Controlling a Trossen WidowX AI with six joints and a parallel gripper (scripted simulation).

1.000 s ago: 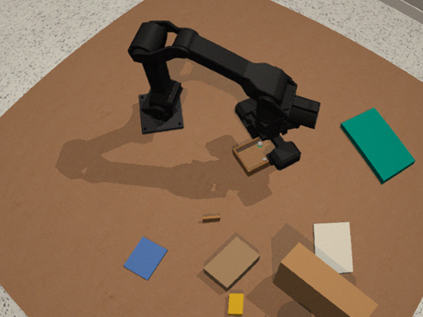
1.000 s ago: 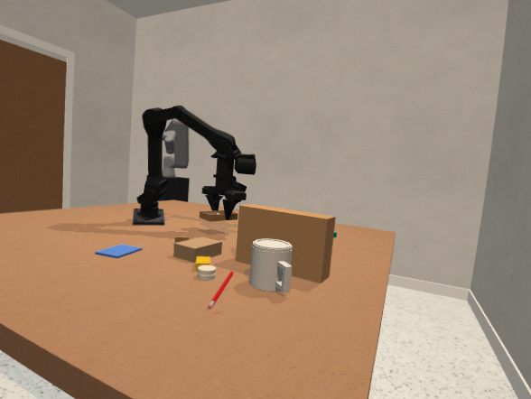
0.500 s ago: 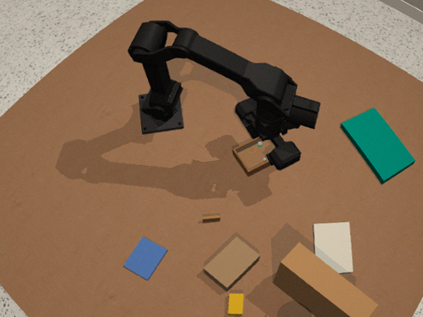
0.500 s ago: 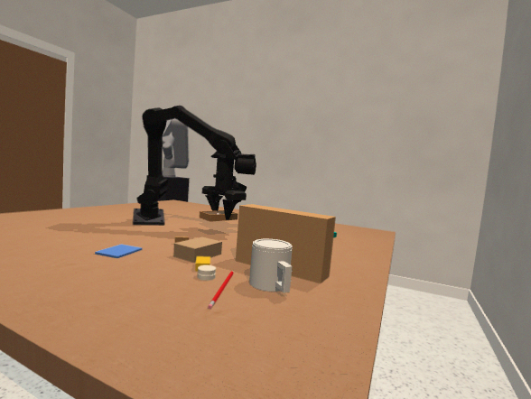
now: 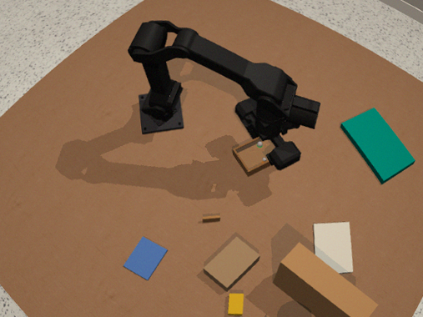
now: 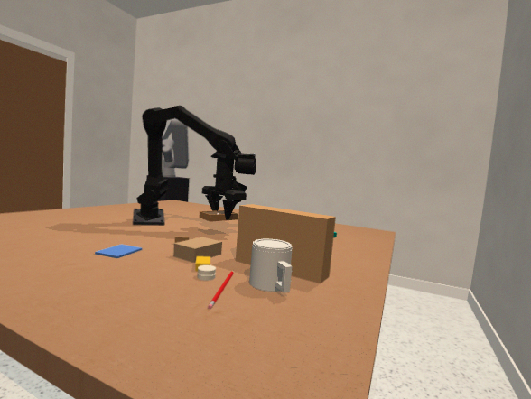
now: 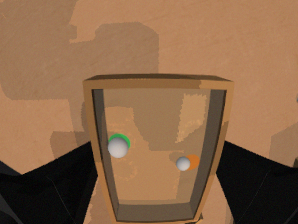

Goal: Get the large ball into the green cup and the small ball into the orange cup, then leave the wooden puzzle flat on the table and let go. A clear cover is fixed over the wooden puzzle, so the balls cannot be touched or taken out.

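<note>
The wooden puzzle lies 1 cm to the right of my hand and 3 cm below it. Round my hand: green slab: 19 cm ahead, 28 cm to the left, 8 cm below; white slab: 28 cm ahead, 5 cm to the right, 9 cm below; tan box: 13 cm ahead, 24 cm to the right, 7 cm below.
</note>
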